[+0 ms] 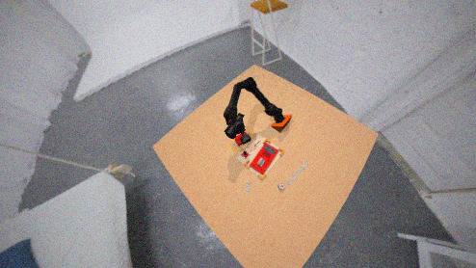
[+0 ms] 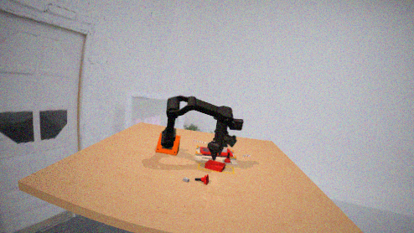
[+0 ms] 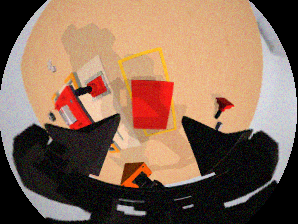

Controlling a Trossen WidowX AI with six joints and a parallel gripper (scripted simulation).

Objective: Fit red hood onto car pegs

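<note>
The red hood is 4 cm below my gripper tip. The rest, counted from my gripper tip: pale strip 4 cm behind, 45 cm to the left, 6 cm below.
</note>
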